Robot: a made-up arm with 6 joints. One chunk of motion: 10 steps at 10 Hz.
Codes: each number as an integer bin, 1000 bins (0 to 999) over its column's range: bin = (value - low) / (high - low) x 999, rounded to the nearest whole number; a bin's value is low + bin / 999 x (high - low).
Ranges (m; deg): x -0.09..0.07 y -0.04..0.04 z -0.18..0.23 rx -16..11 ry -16..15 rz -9..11
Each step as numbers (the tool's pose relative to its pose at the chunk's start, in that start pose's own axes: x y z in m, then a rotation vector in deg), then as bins.
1 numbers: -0.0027 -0.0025 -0.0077 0.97 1.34 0.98
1 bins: 545 468 420 628 559 499
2 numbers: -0.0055 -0.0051 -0.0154 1.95 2.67 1.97
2 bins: 528 436 401 664 602 548
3 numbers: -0.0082 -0.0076 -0.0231 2.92 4.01 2.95
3 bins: 511 405 382 700 645 597
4 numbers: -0.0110 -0.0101 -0.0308 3.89 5.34 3.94
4 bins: 493 373 364 736 688 646
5 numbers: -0.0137 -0.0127 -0.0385 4.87 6.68 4.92
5 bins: 476 341 345 772 731 695
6 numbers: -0.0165 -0.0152 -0.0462 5.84 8.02 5.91
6 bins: 459 310 326 808 774 745
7 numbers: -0.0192 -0.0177 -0.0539 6.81 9.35 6.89
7 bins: 442 278 307 844 817 794
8 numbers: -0.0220 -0.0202 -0.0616 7.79 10.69 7.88
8 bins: 425 247 288 880 860 843
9 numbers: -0.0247 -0.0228 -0.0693 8.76 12.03 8.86
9 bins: 408 215 270 916 903 892
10 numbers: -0.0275 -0.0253 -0.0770 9.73 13.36 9.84
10 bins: 390 184 251 952 946 941
